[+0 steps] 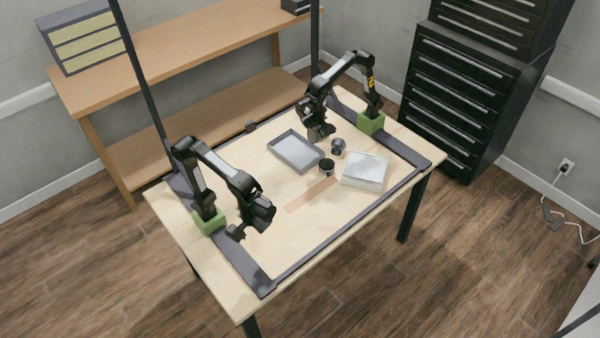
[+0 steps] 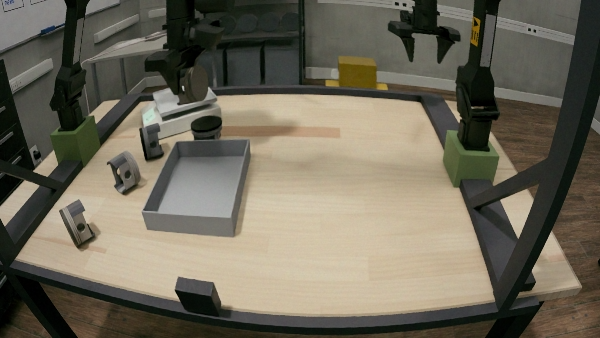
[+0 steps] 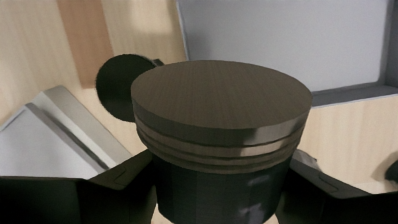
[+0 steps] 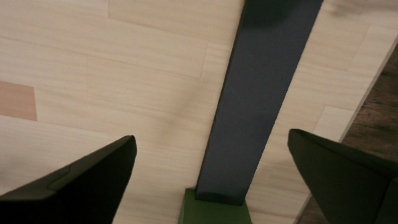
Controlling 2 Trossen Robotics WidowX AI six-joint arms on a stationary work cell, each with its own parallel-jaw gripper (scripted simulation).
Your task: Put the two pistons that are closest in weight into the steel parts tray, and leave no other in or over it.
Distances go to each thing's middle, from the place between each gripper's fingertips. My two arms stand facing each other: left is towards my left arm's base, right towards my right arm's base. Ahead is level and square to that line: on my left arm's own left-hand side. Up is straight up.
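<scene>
The grey pan (image 1: 362,166) is 21 cm ahead of my left hand, 10 cm to the left and 14 cm below it. There's a white scale (image 2: 179,122) too, 16 cm below that left hand, 20 cm ahead of it and 11 cm to the left. As for the steel parts tray (image 2: 199,178), my left hand is 10 cm past it, 5 cm to the left of it and 18 cm above it. Going by its middle, the tray is nearer to my left hand than to my right hand.
From my right hand, the grey pan is 60 cm to the left, 14 cm below and 3 cm behind, and the white scale is 61 cm to the left, 16 cm below and 3 cm behind. The steel parts tray is 45 cm to the left of my right hand, 34 cm behind it and 19 cm below it.
</scene>
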